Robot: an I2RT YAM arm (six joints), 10 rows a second.
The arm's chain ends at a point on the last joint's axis. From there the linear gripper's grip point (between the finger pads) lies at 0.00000 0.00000 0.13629 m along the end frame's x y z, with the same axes.
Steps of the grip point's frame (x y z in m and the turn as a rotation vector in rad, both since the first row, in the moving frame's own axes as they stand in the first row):
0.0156, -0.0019, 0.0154, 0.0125, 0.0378, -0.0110
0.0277, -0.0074, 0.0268, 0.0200, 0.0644, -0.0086
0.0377, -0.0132, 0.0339, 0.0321, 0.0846, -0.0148
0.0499, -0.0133, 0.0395, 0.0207, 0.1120, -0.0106
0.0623, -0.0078, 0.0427, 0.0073, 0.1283, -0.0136
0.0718, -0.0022, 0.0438, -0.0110, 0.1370, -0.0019
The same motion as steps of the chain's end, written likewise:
0.0105, -0.0002, 0.0155, 0.0125, 0.0378, -0.0110
0.0189, -0.0046, 0.0271, 0.0200, 0.0644, -0.0086
0.0262, -0.0087, 0.0345, 0.0321, 0.0846, -0.0148
0.0347, -0.0104, 0.0404, 0.0207, 0.1120, -0.0106
0.0449, -0.0067, 0.0438, 0.0073, 0.1283, -0.0136
0.0532, -0.0037, 0.0451, -0.0110, 0.1370, -0.0019

